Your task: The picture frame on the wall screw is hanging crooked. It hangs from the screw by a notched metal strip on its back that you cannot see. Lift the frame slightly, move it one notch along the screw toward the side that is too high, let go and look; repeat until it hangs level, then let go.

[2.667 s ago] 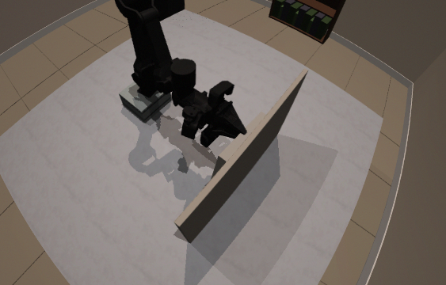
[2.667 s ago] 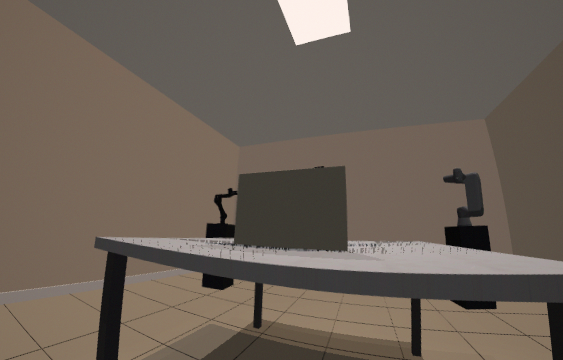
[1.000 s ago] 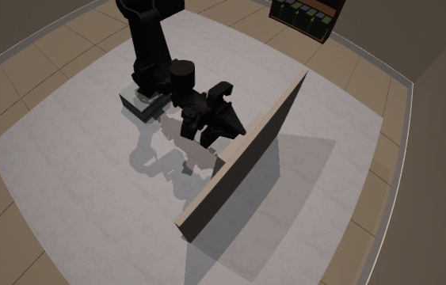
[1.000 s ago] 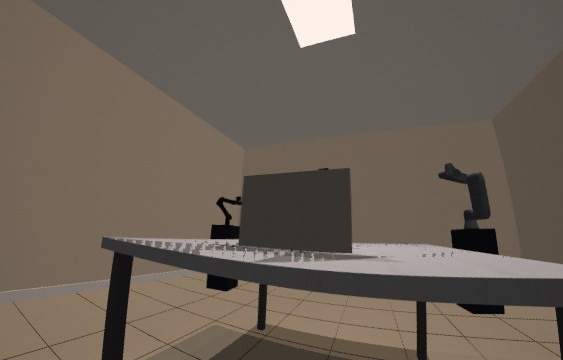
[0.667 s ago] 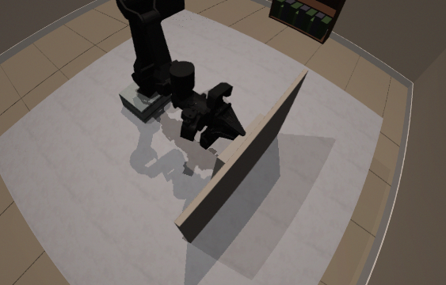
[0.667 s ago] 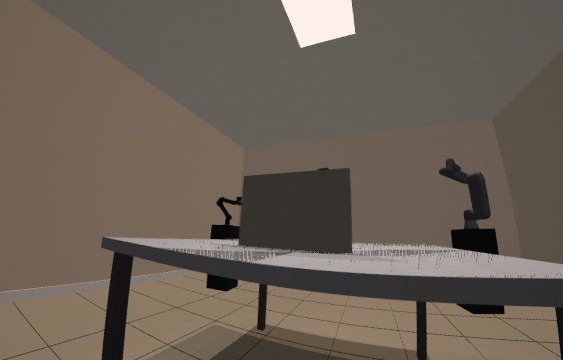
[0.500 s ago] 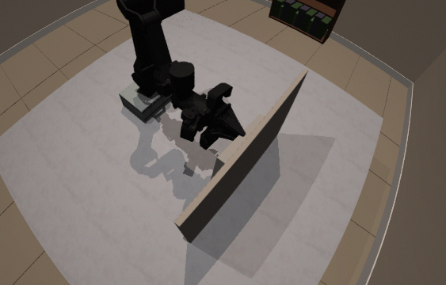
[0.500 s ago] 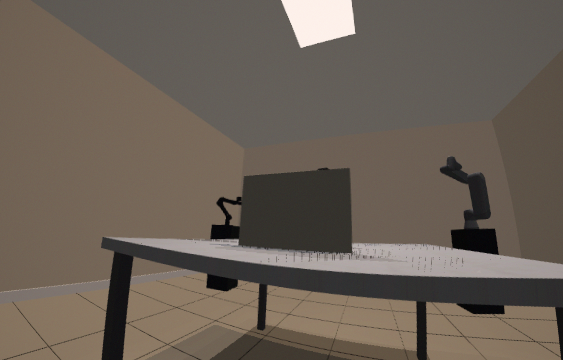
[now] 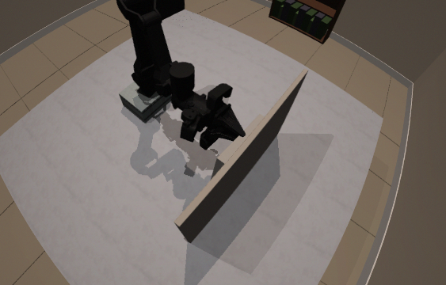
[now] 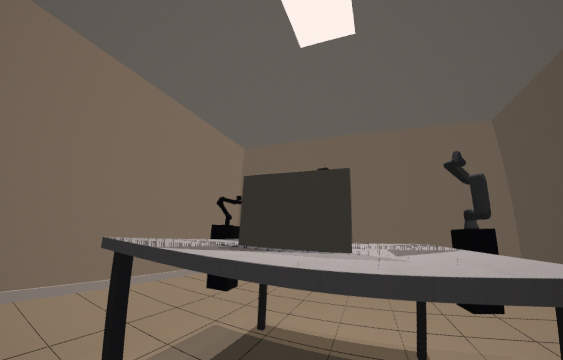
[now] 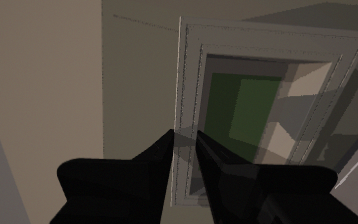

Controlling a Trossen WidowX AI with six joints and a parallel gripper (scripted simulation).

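The picture frame is 50 mm below my gripper tip, 10 mm to the right of it and 10 mm ahead of it. The rest, counted from my gripper tip: wall panel: 70 mm below, 20 mm ahead, 10 mm to the right.
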